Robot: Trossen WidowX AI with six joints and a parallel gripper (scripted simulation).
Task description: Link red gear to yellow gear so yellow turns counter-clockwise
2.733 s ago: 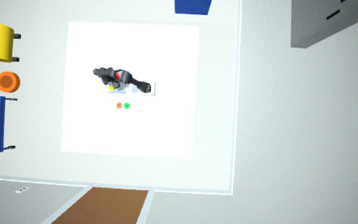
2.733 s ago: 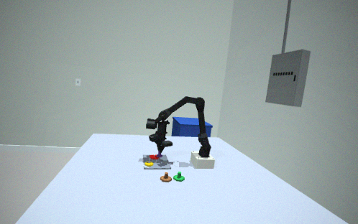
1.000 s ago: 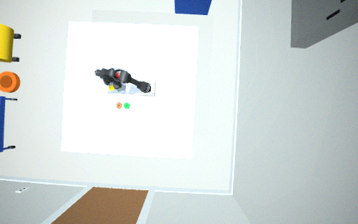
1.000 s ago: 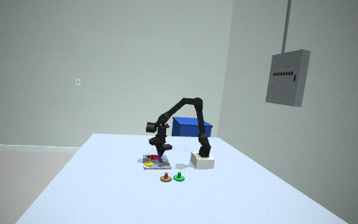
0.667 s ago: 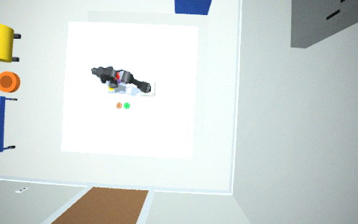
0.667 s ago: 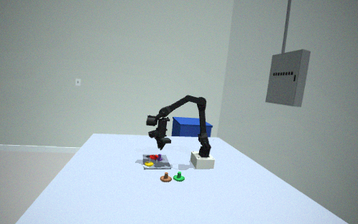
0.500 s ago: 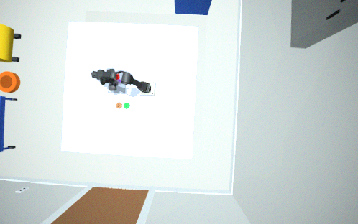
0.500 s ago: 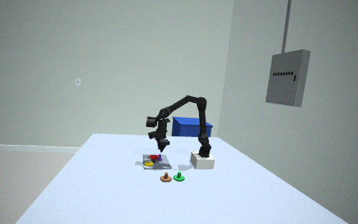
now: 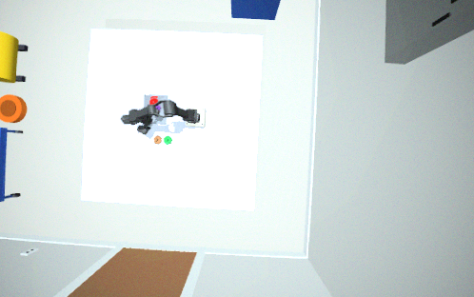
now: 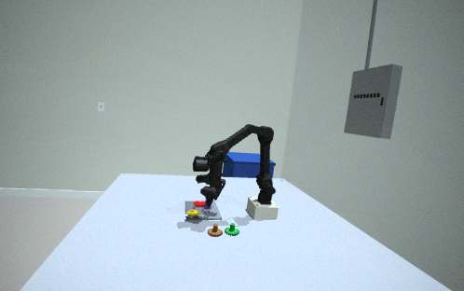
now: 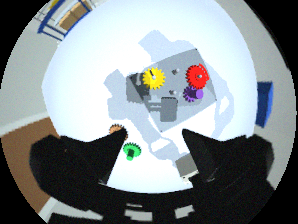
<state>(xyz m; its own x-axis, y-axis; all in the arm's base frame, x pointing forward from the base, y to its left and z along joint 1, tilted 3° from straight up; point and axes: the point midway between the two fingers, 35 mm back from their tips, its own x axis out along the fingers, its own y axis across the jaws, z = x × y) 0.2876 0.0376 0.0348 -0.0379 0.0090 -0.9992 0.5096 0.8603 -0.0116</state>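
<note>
My gripper tip is now 70 mm past the green gear, 120 mm to the right of it and 70 mm above it. Round my gripper tip: purple gear 110 mm to the right, 60 mm below; yellow gear 80 mm ahead, 50 mm to the right, 70 mm below; brown gear 120 mm to the left, 70 mm below.
</note>
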